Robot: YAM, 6 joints.
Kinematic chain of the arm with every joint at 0, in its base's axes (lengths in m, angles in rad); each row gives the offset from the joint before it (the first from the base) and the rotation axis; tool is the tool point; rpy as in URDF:
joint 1: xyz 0 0 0.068 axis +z
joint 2: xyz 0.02 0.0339 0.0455 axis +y
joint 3: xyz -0.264 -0.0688 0 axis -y
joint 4: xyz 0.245 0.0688 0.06 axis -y
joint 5: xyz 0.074 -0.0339 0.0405 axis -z
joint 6: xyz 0.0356 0 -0.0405 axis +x
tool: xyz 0 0 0 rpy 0 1.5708 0
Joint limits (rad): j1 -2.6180..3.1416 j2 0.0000..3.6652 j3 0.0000..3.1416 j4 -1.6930..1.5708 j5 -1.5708..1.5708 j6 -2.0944..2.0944
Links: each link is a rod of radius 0.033 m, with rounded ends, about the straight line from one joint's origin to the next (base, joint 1, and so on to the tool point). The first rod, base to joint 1, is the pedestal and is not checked.
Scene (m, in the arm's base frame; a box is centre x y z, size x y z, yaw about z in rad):
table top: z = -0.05
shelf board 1: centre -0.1 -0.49 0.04 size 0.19 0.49 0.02 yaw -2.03
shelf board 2: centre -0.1 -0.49 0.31 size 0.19 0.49 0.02 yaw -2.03
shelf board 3: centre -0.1 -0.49 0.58 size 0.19 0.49 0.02 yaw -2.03
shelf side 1: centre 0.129 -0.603 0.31 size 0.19 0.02 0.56 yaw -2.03
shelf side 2: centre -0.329 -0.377 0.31 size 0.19 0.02 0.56 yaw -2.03
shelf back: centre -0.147 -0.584 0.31 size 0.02 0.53 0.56 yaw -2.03
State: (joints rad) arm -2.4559 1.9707 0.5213 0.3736 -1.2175 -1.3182
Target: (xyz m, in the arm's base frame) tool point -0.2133 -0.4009 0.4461
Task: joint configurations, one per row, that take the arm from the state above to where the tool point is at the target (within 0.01 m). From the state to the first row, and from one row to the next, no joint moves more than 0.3 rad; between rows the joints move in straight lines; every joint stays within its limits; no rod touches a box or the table.
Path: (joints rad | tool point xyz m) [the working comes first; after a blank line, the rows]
Joints at the target: -2.1234 1.9633 1.9012 0.5448 -0.9472 -1.3182
Straight joint move there: touches shelf board 2, shelf side 2.

1: -2.3720 1.7202 0.7418 0.3895 -1.1822 -1.3182 | -0.2059 -0.2454 0.1562
2: -2.2881 1.4698 0.9623 0.4055 -1.1468 -1.3182 | -0.1891 -0.2661 0.3005
3: -2.2042 1.2193 1.1828 0.4214 -1.1115 -1.3182 | -0.1278 -0.2279 0.4461
4: -2.1773 1.4673 1.4223 0.4625 -1.0567 -1.3182 | -0.1591 -0.2837 0.4621
5: -2.1503 1.7153 1.6617 0.5036 -1.0019 -1.3182 | -0.1884 -0.3426 0.4621
6: -2.1234 1.9633 1.9012 0.5448 -0.9472 -1.3182 | -0.2133 -0.4009 0.4461

